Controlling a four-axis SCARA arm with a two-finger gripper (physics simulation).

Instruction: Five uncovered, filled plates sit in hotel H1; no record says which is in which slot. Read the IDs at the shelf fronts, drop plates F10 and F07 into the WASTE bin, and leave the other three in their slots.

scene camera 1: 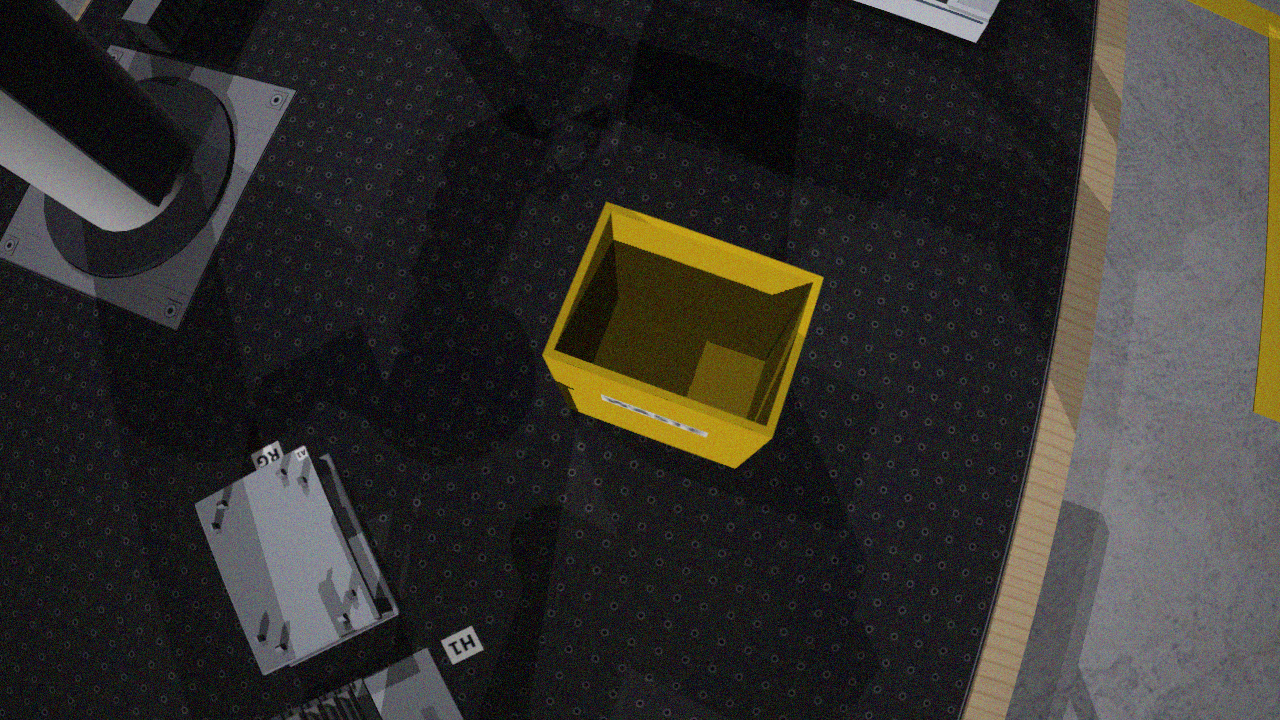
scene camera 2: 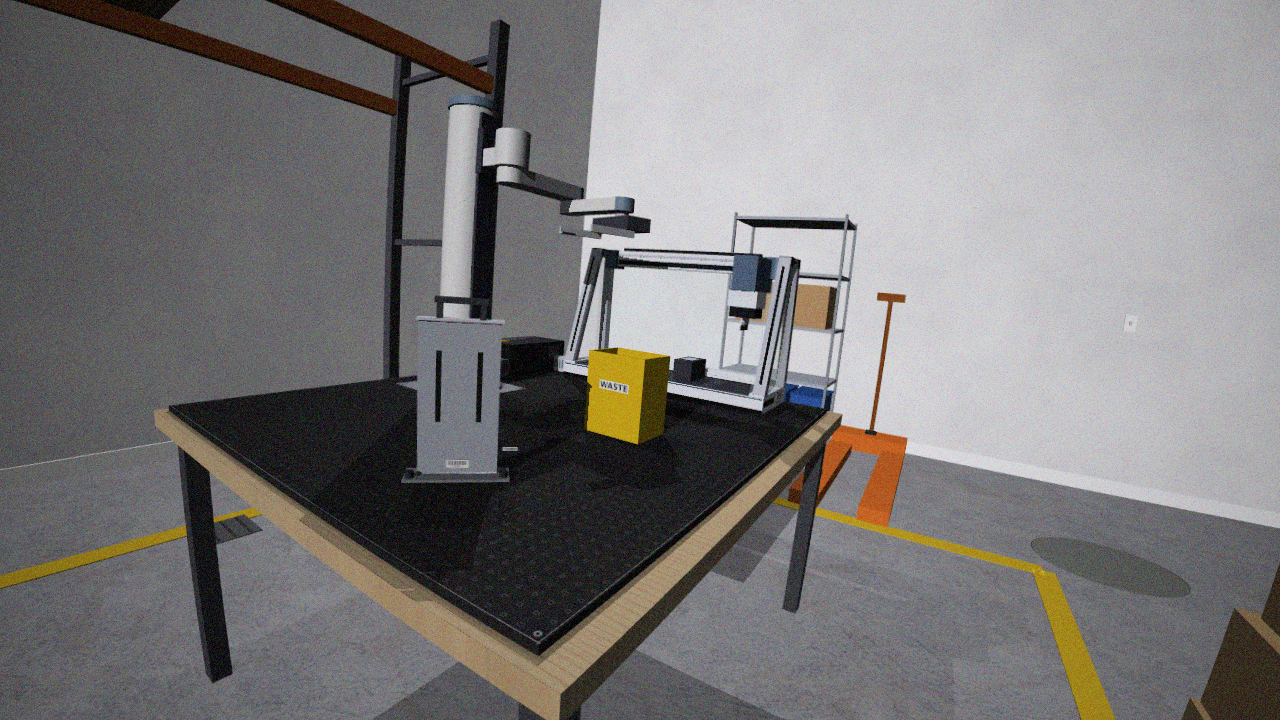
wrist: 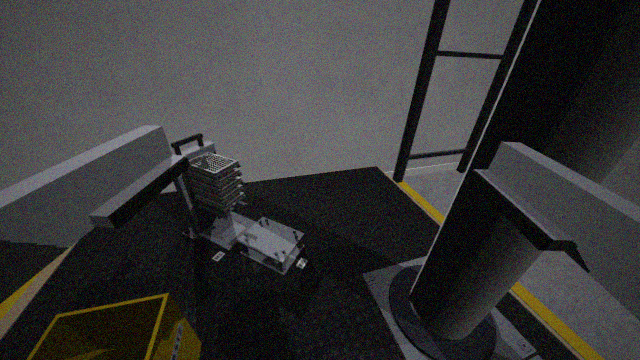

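The wrist view shows a plate f01 (wrist: 209, 164). Scene camera 1 shows an H1 label (scene camera 1: 465, 643); the plate f01 is out of frame in scene camera 1. Scene camera 2 shows the gripper (scene camera 2: 574, 228). Scene camera 2 does not show the plate f01, hidden by a dark tower.
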